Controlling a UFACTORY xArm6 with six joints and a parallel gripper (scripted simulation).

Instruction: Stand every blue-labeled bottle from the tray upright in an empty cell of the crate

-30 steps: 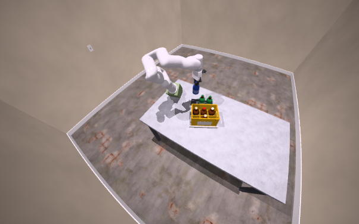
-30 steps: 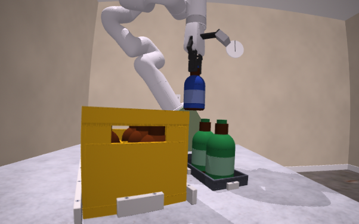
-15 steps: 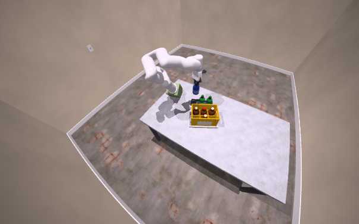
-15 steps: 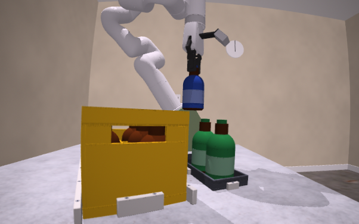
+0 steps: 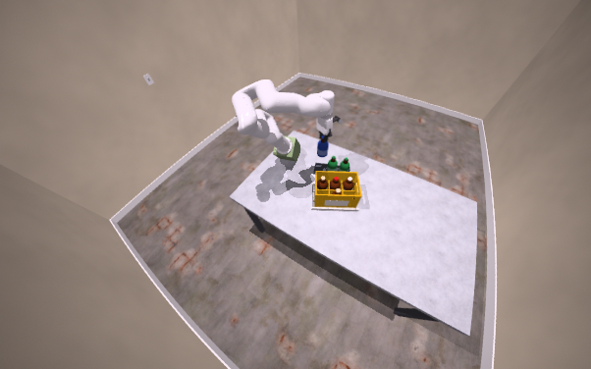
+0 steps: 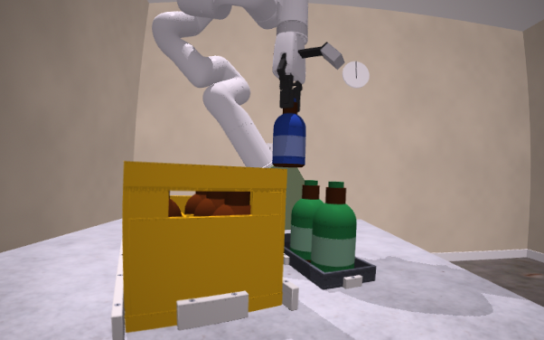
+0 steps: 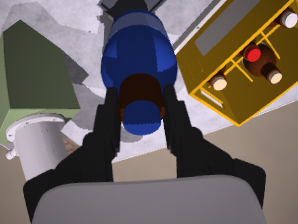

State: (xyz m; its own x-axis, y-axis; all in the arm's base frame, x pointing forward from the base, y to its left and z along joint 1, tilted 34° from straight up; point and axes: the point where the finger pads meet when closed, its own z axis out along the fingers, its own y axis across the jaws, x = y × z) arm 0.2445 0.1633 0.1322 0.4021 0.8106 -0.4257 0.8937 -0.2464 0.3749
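My gripper is now 70 mm above the blue-labeled bottle. From my hand the other things lie so: dark tray (70 mm ahead, 40 mm to the left, 320 mm below); then yellow crate (190 mm ahead, 160 mm to the right, 250 mm below).
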